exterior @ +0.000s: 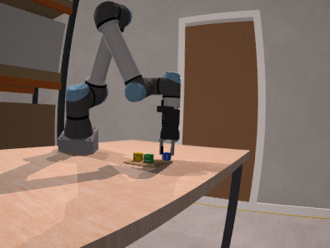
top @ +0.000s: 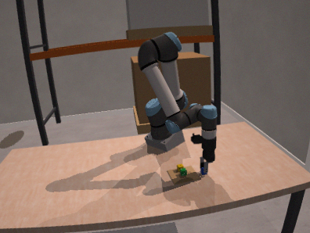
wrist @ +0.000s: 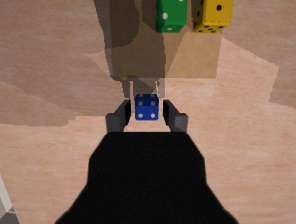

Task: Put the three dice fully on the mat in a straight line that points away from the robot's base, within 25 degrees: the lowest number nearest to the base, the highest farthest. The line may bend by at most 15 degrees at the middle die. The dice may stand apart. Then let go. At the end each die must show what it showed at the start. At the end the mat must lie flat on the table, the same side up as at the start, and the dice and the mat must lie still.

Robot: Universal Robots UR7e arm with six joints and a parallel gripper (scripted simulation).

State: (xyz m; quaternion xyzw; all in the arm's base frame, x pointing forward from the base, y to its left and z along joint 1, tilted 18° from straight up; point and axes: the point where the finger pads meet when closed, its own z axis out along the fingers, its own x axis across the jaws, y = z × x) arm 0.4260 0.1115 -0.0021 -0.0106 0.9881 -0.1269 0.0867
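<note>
The blue die lies 20 mm below my hand. From my hand the other things lie so: tan mat: 110 mm to the right, 40 mm below, 30 mm behind; then green die: 110 mm to the right, 30 mm behind, 20 mm below; then yellow die: 110 mm to the right, 70 mm behind, 20 mm below.
</note>
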